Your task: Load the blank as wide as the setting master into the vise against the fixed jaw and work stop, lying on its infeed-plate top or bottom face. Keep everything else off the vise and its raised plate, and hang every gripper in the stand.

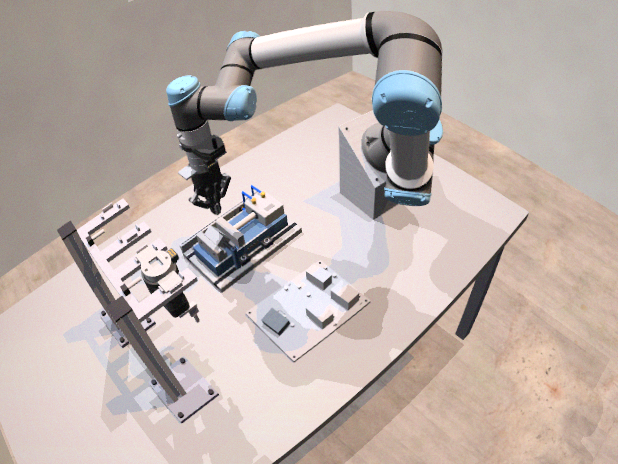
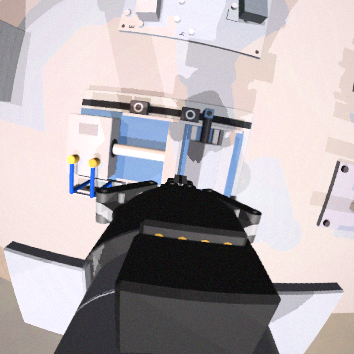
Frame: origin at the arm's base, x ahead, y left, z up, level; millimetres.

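Seen in the pictures: arm's base, origin of its link: (image 1: 384,148).
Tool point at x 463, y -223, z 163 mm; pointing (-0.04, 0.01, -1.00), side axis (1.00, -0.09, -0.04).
Offsets run from my tool point to a thing's top centre. "pt": to the spot under its first point.
My gripper (image 1: 215,208) (image 2: 180,180), the adaptive one with linkage fingers, is shut, with no object visible at its tips. It hangs above the vise @(53 mm back, 17 mm left, 245 mm down) (image 1: 253,231) (image 2: 142,129). A grey block @(19 mm ahead, 14 mm left, 228 mm down) (image 1: 215,239) (image 2: 215,162) shows at the vise's jaw end, beside the upright jaw plate @(pt 15 mm back, 36 mm left, 249 mm down) (image 1: 231,232) (image 2: 173,142); its exact seating is unclear. The work-stop arm (image 2: 206,127) reaches in over this end. A dark block @(94 mm ahead, 281 mm left, 298 mm down) (image 1: 276,320) (image 2: 253,11) and three pale blocks @(79 mm back, 278 mm left, 300 mm down) (image 1: 319,276) @(72 mm back, 367 mm left, 300 mm down) (image 1: 345,295) @(11 mm ahead, 352 mm left, 300 mm down) (image 1: 320,315) are on the infeed plate @(4 mm ahead, 308 mm left, 336 mm down) (image 1: 295,345) (image 2: 200,42).
The stand (image 1: 92,272) is at the left, with the parallel gripper (image 1: 192,312) hanging in it. Blue handles @(pt 139 mm back, 37 mm right, 252 mm down) (image 1: 244,196) (image 2: 71,177) with yellow knobs rise at the vise's far end. The robot's base block (image 1: 357,182) is on the right.
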